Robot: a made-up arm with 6 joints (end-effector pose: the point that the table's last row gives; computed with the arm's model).
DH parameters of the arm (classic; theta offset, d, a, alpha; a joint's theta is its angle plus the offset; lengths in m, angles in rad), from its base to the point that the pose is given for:
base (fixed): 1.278 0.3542 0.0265 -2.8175
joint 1: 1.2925 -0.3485 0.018 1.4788
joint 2: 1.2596 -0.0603 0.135 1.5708
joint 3: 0 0.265 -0.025 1.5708
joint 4: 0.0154 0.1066 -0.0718 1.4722
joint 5: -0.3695 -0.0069 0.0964 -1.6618
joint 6: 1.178 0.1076 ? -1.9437
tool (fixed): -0.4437 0.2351 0 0
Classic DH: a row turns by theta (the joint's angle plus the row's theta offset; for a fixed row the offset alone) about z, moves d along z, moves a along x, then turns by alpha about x.
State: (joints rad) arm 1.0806 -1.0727 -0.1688 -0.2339 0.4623 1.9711
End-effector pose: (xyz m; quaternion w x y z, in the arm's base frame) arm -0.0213 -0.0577 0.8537 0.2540 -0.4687 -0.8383 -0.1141
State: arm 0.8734 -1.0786 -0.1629 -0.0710 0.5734 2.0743
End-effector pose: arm -0.0129 -0.1289 0.7932 0.1722 -0.3871 -0.9057 -0.0154
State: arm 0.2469 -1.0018 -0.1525 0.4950 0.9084 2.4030
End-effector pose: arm 0.2080 -0.3035 0.6356 0.1990 0.1402 0.9594 -0.1425
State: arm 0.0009 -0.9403 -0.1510 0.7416 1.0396 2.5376
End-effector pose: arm 0.3469 -0.3044 0.5999 0.3618 0.0729 0.9188 -0.1397
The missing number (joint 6, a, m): 0.1529
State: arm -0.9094 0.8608 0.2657 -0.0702 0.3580 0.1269
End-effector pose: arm 0.4569 0.2232 0.3445 0.8176 -0.1926 0.3823 0.3850
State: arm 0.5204 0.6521 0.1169 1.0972 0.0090 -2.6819
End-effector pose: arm 0.1632 -0.2147 0.1671 0.3374 -0.1237 0.9204 0.1539
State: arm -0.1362 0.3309 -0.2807 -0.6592 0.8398 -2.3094
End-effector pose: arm 0.2201 -0.3731 0.4389 0.3095 0.4349 -0.8455 0.0144
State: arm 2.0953 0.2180 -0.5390 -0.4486 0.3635 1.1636
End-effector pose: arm -0.0228 -0.3017 0.8982 0.3202 -0.5390 0.2688 -0.7312
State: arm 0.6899 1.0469 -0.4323 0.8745 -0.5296 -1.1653
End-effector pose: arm 0.2727 -0.1309 0.2429 0.6861 -0.0027 0.7225 0.0847
